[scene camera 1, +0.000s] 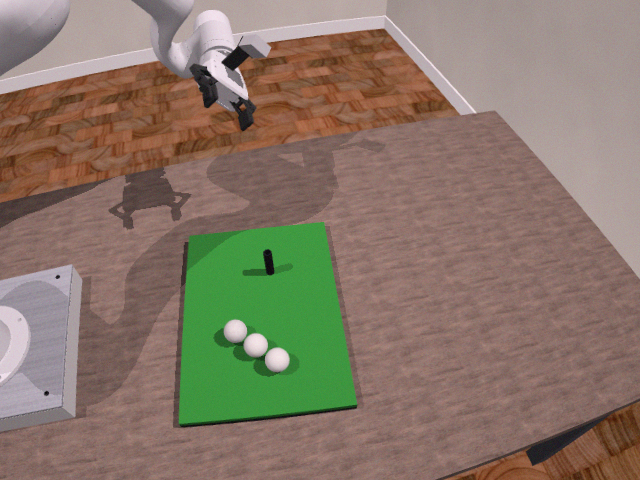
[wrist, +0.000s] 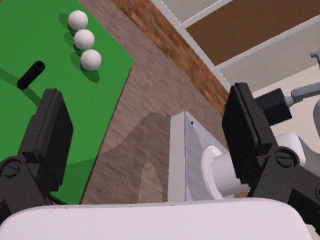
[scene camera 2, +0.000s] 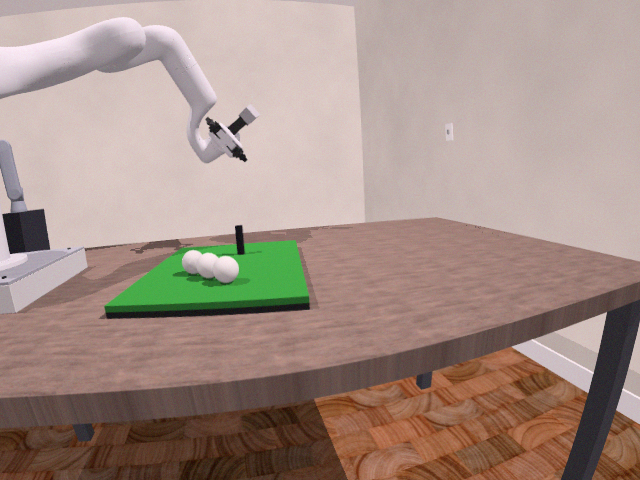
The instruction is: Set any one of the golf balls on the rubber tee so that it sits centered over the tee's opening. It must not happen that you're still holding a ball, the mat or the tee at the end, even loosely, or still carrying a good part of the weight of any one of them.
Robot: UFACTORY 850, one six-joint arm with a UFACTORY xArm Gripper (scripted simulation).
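Observation:
My own gripper is here in the pictures, and it can be seen in the wrist view and in scene camera 2 too. There is also a green mat in the pictures.

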